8 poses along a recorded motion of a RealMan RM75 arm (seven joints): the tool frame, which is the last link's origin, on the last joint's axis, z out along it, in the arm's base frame.
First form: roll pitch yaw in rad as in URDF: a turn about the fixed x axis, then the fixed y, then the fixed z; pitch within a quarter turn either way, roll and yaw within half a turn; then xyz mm.
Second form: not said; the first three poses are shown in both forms.
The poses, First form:
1: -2.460 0.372 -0.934 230 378 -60
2: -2.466 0.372 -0.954 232 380 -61
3: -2.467 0.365 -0.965 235 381 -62
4: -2.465 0.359 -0.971 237 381 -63
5: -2.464 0.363 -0.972 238 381 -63
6: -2.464 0.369 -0.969 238 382 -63
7: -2.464 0.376 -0.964 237 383 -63
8: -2.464 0.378 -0.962 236 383 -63
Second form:
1: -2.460 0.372 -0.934 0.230 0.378 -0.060
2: -2.466 0.372 -0.954 0.232 0.380 -0.061
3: -2.467 0.365 -0.965 0.235 0.381 -0.062
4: -2.465 0.359 -0.971 0.237 0.381 -0.063
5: -2.464 0.363 -0.972 0.238 0.381 -0.063
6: -2.464 0.369 -0.969 0.238 0.382 -0.063
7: -2.464 0.376 -0.964 0.237 0.383 -0.063
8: -2.464 0.378 -0.962 0.236 0.383 -0.063
